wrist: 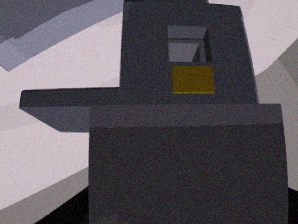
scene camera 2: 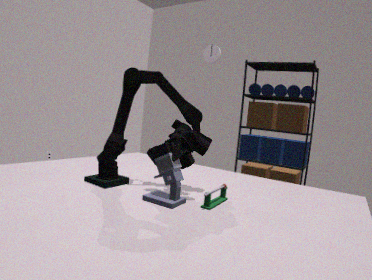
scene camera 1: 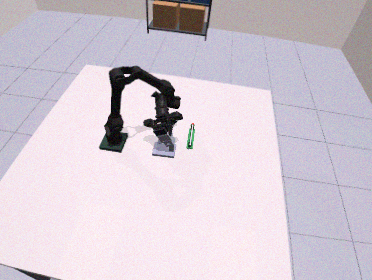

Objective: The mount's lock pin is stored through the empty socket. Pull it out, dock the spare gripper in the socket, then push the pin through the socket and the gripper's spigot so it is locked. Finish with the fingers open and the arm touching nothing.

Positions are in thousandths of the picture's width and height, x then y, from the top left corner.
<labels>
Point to a spare gripper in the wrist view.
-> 485,699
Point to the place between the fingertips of my gripper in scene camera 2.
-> At 445,584
</labels>
